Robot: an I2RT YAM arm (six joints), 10 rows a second.
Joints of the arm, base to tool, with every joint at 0 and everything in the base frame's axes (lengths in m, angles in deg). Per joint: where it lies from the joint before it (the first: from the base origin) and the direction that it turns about. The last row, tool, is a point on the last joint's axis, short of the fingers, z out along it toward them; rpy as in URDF.
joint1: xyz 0 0 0.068 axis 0 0 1
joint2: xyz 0.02 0.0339 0.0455 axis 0 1 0
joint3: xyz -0.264 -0.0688 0 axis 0 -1 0
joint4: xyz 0.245 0.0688 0.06 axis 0 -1 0
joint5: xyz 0.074 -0.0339 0.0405 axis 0 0 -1
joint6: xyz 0.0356 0 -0.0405 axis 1 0 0
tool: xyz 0 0 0 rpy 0 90 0
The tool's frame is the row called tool.
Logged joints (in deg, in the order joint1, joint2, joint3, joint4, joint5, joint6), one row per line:
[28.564, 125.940, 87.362, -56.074, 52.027, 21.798]
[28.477, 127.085, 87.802, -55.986, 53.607, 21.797]
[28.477, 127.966, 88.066, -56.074, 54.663, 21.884]
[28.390, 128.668, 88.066, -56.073, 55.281, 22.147]
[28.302, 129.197, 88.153, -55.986, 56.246, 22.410]
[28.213, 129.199, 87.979, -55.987, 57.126, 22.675]
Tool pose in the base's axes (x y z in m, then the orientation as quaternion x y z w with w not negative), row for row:
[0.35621, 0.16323, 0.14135, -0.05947, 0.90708, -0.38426, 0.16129]
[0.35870, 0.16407, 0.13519, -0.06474, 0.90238, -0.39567, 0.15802]
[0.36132, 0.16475, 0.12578, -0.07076, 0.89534, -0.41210, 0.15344]
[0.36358, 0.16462, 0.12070, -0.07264, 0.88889, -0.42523, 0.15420]
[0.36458, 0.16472, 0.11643, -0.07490, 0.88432, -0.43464, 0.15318]
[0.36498, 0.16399, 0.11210, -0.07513, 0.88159, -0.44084, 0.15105]
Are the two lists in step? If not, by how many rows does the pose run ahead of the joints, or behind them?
The pose runs 2 rows behind the joints: the pose in row i belongs to the joints in row i - 2.
